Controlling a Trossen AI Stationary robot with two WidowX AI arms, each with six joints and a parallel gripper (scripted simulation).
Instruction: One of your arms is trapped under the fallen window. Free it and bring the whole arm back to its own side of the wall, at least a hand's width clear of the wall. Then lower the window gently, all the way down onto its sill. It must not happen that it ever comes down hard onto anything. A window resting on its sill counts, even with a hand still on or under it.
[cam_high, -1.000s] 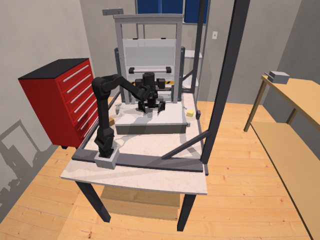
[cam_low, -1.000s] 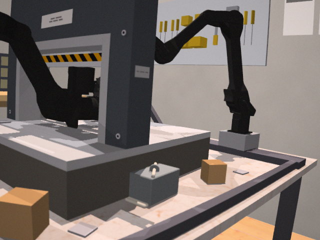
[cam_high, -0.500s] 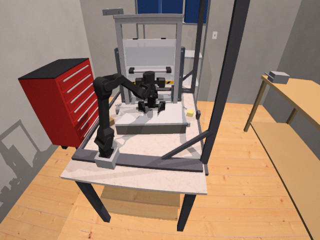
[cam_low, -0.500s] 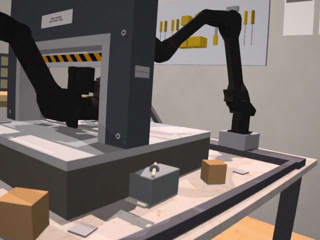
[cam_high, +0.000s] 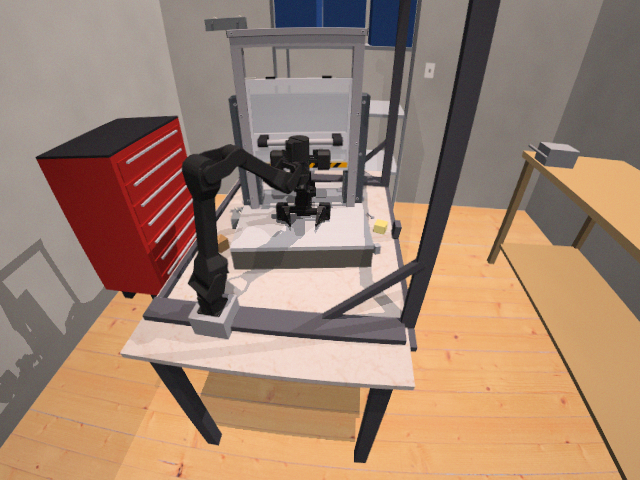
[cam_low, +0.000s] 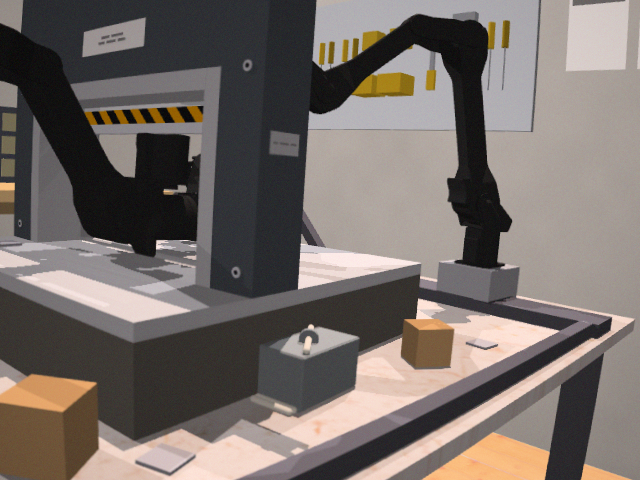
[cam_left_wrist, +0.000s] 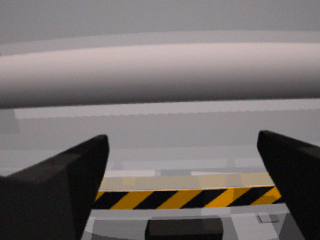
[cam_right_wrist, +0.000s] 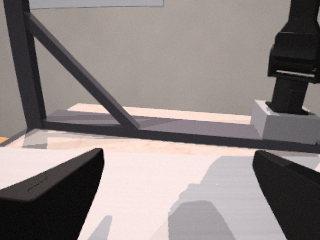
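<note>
Now: the window sash 8 cm above my left hand, 4 cm to the right of it and 1 cm ahead of it. Round my left hand: brown cube 30 cm below, 28 cm ahead, 15 cm to the left; then yellow cube 30 cm below, 29 cm behind, 9 cm to the right.
</note>
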